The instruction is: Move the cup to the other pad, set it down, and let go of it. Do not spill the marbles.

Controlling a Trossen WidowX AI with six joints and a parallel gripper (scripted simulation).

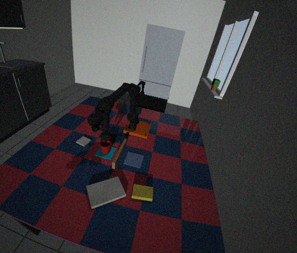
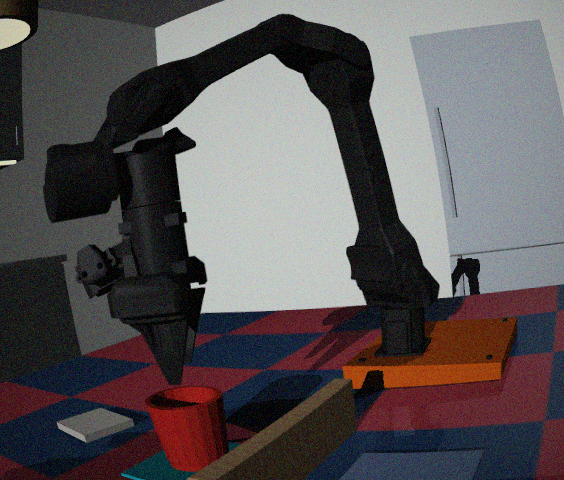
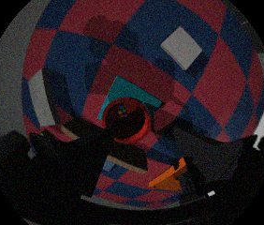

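Right now my gripper tip is 50 mm above the red cup, 20 mm short of it and 10 mm to the right of it. Round my gripper tip: teal pad 100 mm below, 30 mm ahead, 20 mm to the left; wooden bar 120 mm to the left, 70 mm below, 40 mm ahead; grey-blue pad 220 mm to the left, 100 mm below, 50 mm ahead.
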